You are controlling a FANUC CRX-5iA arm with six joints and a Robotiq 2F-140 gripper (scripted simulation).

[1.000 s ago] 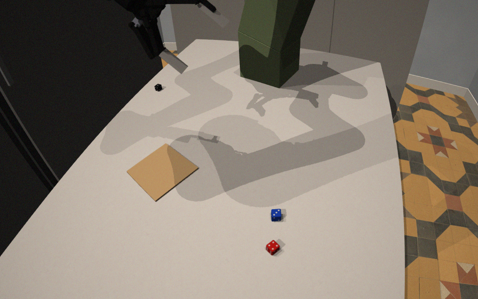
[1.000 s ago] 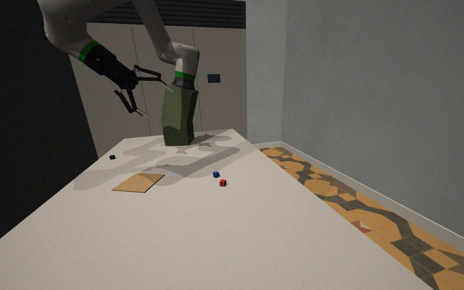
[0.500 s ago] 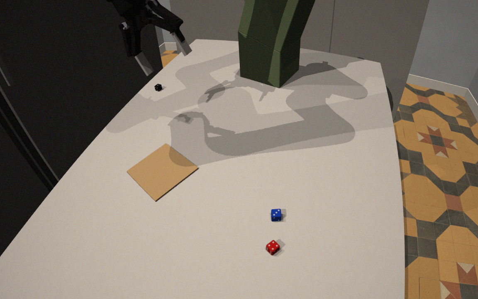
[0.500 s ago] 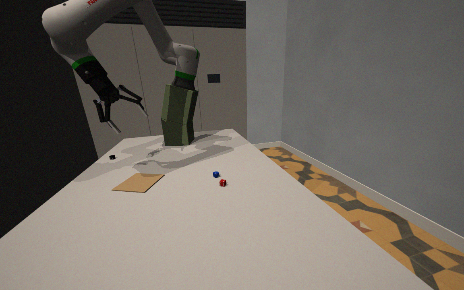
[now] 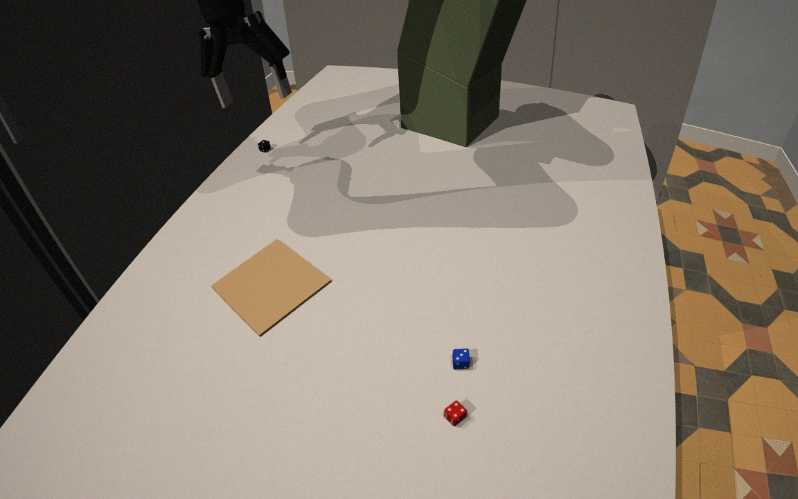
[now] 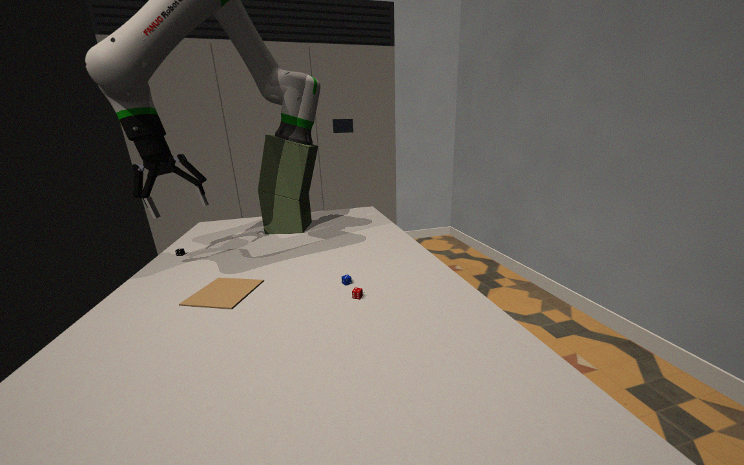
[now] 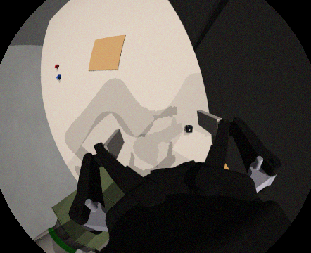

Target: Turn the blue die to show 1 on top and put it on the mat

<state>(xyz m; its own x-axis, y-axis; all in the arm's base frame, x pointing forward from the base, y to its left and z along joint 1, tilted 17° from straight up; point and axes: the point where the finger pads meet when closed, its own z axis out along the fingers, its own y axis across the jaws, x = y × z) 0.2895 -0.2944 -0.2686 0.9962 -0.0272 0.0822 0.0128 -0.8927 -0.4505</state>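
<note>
Right now the black die is 170 mm below my hand, 70 mm to the right of it and 70 mm behind it. The rest, counted from my hand: mat 270 mm ahead, 170 mm below, 160 mm to the left; then blue die 470 mm to the left, 310 mm ahead, 170 mm below; then red die 490 mm to the left, 390 mm ahead, 170 mm below.
</note>
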